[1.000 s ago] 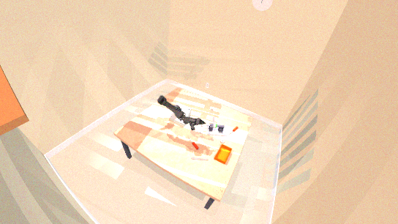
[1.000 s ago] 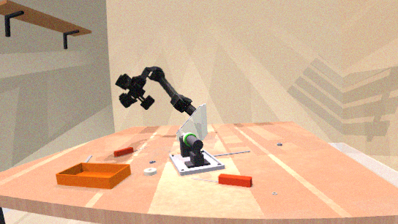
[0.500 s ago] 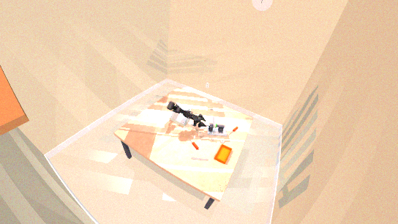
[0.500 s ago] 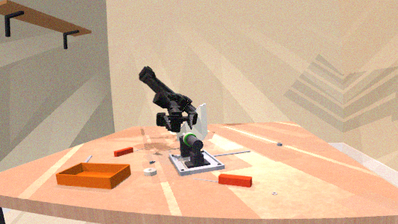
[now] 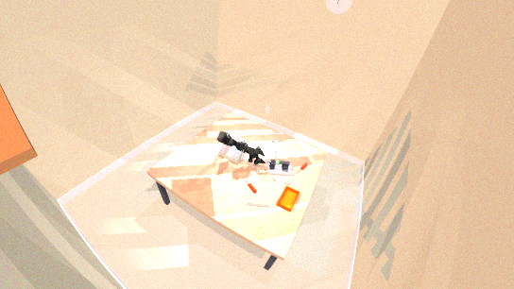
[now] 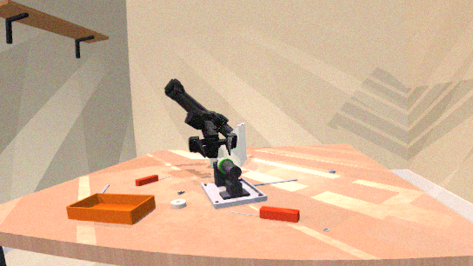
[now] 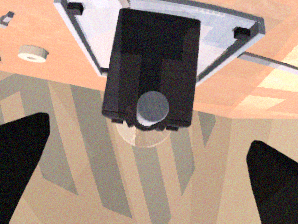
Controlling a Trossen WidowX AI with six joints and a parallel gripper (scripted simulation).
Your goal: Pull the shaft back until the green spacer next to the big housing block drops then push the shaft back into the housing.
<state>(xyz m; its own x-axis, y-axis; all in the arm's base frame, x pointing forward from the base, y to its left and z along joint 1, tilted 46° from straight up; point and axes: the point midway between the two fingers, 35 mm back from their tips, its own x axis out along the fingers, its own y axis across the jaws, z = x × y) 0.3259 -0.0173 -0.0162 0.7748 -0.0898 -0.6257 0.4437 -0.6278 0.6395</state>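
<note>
My gripper tip is now 7 cm short of the shaft, 4 cm to the right of it and 1 cm above it. The rest, counted from my gripper tip: white spacer: 26 cm ahead, 9 cm below, 6 cm to the right; then orange tray: 33 cm ahead, 22 cm to the right, 8 cm below; then green spacer: 11 cm ahead, 5 cm to the left, 1 cm below.
</note>
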